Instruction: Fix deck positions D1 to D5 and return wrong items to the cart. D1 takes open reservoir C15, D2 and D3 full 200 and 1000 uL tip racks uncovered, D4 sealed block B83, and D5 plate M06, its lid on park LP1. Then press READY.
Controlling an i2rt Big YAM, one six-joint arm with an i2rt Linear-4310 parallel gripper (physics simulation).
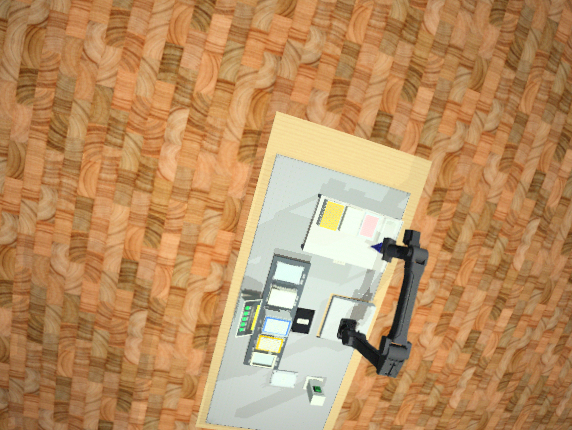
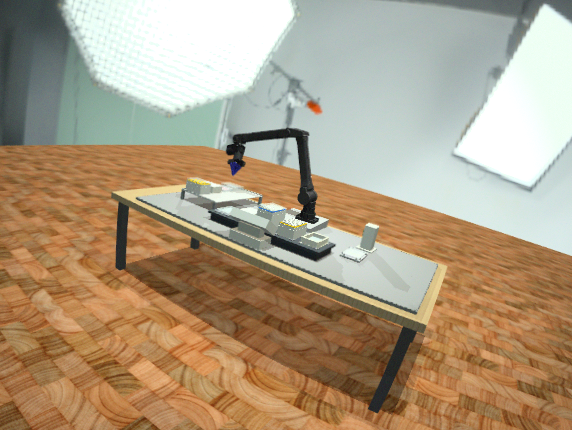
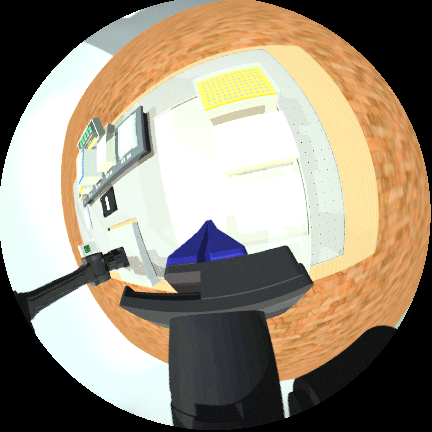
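Pixels of known places: gripper, fingertip midpoint: (image 1: pixel 371 246) (image 2: pixel 232 175) (image 3: pixel 209 223); arm's base, origin of the base link: (image 1: pixel 346 328) (image 2: pixel 306 219) (image 3: pixel 120 256).
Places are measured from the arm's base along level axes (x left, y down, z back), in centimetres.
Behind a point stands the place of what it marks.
Observation:
My gripper (image 1: pixel 374 247) @[x -51.6, y -14.1, z -4.9 cm] (image 2: pixel 234 173) @[x -51.6, y -14.1, z -4.9 cm] (image 3: pixel 209 223) @[x -51.6, y -14.1, z -4.9 cm] is shut and empty, above the white cart (image 1: pixel 320 243) @[x -46.6, y -3.2, z -25.9 cm] (image 2: pixel 227 198) @[x -43.4, y -3.1, z -19.4 cm]. On the cart stand a yellow tip rack (image 1: pixel 331 215) @[x -62.2, y -10.2, z -25.7 cm] (image 2: pixel 198 185) @[x -58.0, y -8.3, z -30.0 cm] (image 3: pixel 236 89) @[x -61.4, y -10.2, z -22.5 cm], a white box (image 1: pixel 351 219) @[x -61.5, y -7.3, z -14.8 cm] (image 3: pixel 255 141) @[x -60.3, y -7.3, z -13.7 cm], a pink-topped item (image 1: pixel 370 226) @[x -59.3, y -4.8, z -3.4 cm] and a pale item at the end. The dark deck (image 1: pixel 291 307) @[x -12.6, y -6.2, z -34.2 cm] (image 2: pixel 320 254) @[x 25.8, y 0.8, z -46.9 cm] carries a pale plate (image 1: pixel 288 273) @[x -29.1, y -3.3, z -38.6 cm] (image 3: pixel 128 134) @[x -31.1, y -3.2, z -36.5 cm], a whitish block (image 1: pixel 282 297) @[x -17.3, y -6.0, z -39.7 cm], a blue-rimmed rack (image 1: pixel 276 326) @[x -4.9, y -12.3, z -41.0 cm] (image 2: pixel 272 209) @[x -1.6, y -12.2, z -46.1 cm], a yellow-rimmed rack (image 1: pixel 270 344) @[x 8.0, y -8.4, z -41.4 cm] (image 2: pixel 293 226) @[x 10.9, y -8.0, z -47.9 cm] and an open reservoir (image 1: pixel 263 359) @[x 21.4, y -3.1, z -42.5 cm] (image 2: pixel 315 240) @[x 20.4, y -2.9, z -41.2 cm]. Labels are unreadable.
A panel with green lights (image 1: pixel 245 319) @[x -5.4, y -9.9, z -56.1 cm] (image 3: pixel 88 134) @[x -9.1, y -8.9, z -54.7 cm] stands beside the deck. A black pad (image 1: pixel 303 328) @[x 3.6, y 2.0, z -23.3 cm] (image 3: pixel 109 202) @[x -3.4, y 2.1, z -23.6 cm] lies between the deck and the arm's base. A flat pale piece (image 1: pixel 284 378) @[x 36.2, y 1.1, z -27.8 cm] (image 2: pixel 354 254) @[x 37.9, y 1.1, z -30.9 cm] and an upright box with a green top (image 1: pixel 316 391) @[x 36.4, y -7.0, z -10.6 cm] (image 2: pixel 369 236) @[x 40.1, y -5.0, z -13.5 cm] stand beyond the reservoir end.

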